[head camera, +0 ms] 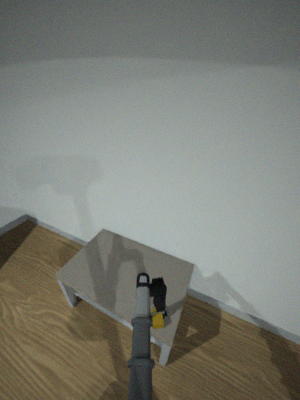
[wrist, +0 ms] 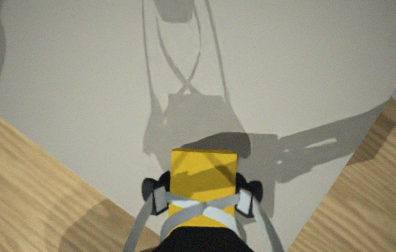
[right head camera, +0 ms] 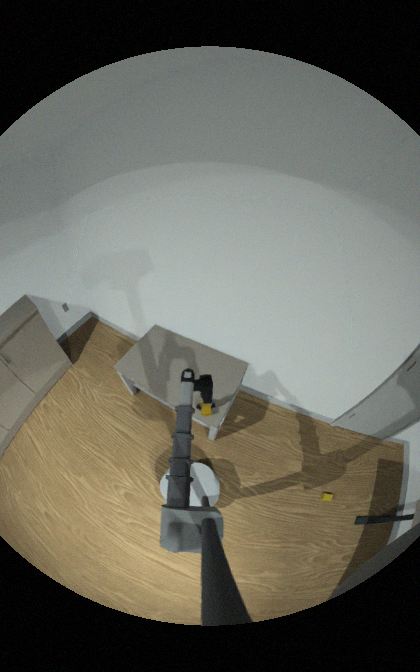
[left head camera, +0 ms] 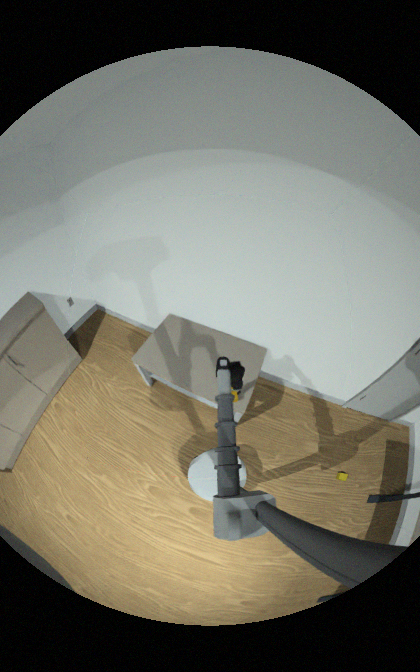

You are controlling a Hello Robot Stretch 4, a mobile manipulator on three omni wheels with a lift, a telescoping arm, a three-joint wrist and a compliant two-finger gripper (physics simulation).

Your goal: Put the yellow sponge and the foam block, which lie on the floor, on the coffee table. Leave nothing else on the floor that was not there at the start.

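Pixels of known places: gripper, between the fingertips: point(head camera: 156, 317) point(wrist: 202, 186) point(right head camera: 205, 407); robot's base, origin of its link: point(right head camera: 190, 486) point(left head camera: 215, 473).
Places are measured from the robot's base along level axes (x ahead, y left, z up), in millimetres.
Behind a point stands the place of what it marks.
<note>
My gripper point(head camera: 158, 313) {z 437, x 524, y -86 mm} point(right head camera: 206, 405) {z 437, x 524, y -86 mm} point(wrist: 202, 186) {z 437, x 524, y -86 mm} is shut on a golden-yellow block point(head camera: 158, 320) {z 471, x 495, y -92 mm} point(left head camera: 235, 396) {z 472, x 492, y -108 mm} point(right head camera: 206, 410) {z 471, x 489, y -94 mm} point(wrist: 203, 167) {z 472, x 549, y -83 mm}; whether it is the sponge or the foam block I cannot tell. The gripper holds it above the coffee table point(head camera: 90, 270) {z 422, x 833, y 396 mm} point(left head camera: 155, 350) {z 422, x 873, y 457 mm} point(right head camera: 137, 362) {z 422, x 849, y 446 mm} point(wrist: 75, 75) {z 422, x 622, y 79 mm}, near the table's front right corner. In the wrist view shadows of the gripper fall on the tabletop. A second, lemon-yellow piece point(left head camera: 342, 476) {z 17, x -268, y -1127 mm} point(right head camera: 327, 496) {z 17, x -262, y -1133 mm} lies on the floor, right of the table and nearer to me. Its dark upper edge shows.
A wall point(head camera: 150, 150) {z 1249, x 1103, y -26 mm} stands behind the table. A low cabinet point(left head camera: 40, 370) {z 374, x 618, y 1678 mm} point(right head camera: 35, 360) {z 422, x 723, y 1629 mm} stands at the left. A grey door point(left head camera: 395, 387) {z 543, x 330, y -1574 mm} point(right head camera: 385, 405) {z 537, x 337, y -1559 mm} is at the right. A dark desk foot point(left head camera: 387, 498) {z 27, x -812, y -1754 mm} point(right head camera: 382, 519) lies right of the lemon-yellow piece.
</note>
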